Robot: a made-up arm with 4 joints.
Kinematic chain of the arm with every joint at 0, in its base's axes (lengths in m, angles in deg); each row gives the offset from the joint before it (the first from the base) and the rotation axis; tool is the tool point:
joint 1: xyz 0 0 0.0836 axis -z
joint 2: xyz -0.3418 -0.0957 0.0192 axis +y
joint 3: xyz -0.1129 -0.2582 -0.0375 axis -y
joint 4: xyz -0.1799 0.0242 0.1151 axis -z
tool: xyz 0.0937 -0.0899 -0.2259
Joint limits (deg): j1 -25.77..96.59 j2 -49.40..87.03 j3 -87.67..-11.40 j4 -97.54..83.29
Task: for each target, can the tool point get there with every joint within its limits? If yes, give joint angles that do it. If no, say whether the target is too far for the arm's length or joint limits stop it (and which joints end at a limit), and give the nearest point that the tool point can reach.
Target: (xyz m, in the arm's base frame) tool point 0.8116 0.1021 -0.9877
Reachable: no: too far | nearest point -0.1776 0.4230 -0.1581 | short by 1.330 m
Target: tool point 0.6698 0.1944 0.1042
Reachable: no: joint limits stop it (at a limit: joint 1, joint 2, joint 3, joint 4) | nearest point -0.1899 0.3166 0.3335 | short by 0.898 m
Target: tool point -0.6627 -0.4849 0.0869
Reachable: yes | joints -2.33 -2.84 -38.28 56.18
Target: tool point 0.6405 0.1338 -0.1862
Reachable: no: joint limits stop it (at a limit: joint 1, joint 2, joint 3, joint 4) | nearest point -0.1776 0.4230 -0.1581 | short by 0.868 m
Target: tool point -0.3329 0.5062 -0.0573
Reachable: yes | joints 87.35 -18.39 -36.77 -52.93
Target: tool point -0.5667 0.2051 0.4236
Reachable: yes | joints 69.41 71.70 -53.05 53.97
